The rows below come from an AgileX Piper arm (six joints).
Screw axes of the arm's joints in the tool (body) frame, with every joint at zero. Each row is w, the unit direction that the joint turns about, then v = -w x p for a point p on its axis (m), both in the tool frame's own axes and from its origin. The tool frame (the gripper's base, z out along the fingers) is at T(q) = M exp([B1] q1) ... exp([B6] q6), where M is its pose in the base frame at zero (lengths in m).
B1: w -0.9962 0 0.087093 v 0 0.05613 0
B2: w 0 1 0 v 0.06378 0 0.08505
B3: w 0 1 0 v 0.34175 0 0.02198
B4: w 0 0 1 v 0 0 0
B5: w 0 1 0 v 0.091 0 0
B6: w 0 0 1 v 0 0 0
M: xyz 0.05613 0 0.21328 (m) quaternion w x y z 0.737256 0 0.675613 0
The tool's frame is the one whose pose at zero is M.
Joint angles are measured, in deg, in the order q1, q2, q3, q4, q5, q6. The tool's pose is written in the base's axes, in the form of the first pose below.
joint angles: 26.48 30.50 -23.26 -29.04 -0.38 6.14
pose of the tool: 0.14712 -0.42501 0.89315; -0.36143 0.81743 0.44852; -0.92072 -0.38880 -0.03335; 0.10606 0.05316 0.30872
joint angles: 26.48 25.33 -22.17 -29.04 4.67 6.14
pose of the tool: 0.12671 -0.39171 0.91132; -0.36982 0.83383 0.40982; -0.92042 -0.38896 -0.03920; 0.09294 0.04228 0.30517
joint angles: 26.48 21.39 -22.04 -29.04 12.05 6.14
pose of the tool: 0.06331 -0.35589 0.93238; -0.39131 0.85059 0.35124; -0.91808 -0.38709 -0.08541; 0.08351 0.03130 0.30073
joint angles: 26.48 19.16 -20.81 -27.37 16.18 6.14
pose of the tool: 0.00001 -0.35035 0.93662; -0.38432 0.86468 0.32345; -0.92320 -0.35997 -0.13464; 0.07846 0.02606 0.29077
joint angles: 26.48 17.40 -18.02 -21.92 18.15 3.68
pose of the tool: -0.06645 -0.37746 0.92364; -0.36208 0.87171 0.33019; -0.92978 -0.31249 -0.19460; 0.07462 0.02535 0.27301
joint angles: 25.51 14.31 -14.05 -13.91 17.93 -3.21
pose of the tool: -0.08699 -0.40563 0.90989; -0.35477 0.86609 0.35219; -0.93090 -0.29216 -0.21924; 0.06834 0.02515 0.25288
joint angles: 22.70 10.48 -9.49 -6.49 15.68 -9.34
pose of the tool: -0.08210 -0.39470 0.91513; -0.32553 0.87849 0.34970; -0.94196 -0.26920 -0.20061; 0.06292 0.02331 0.23353
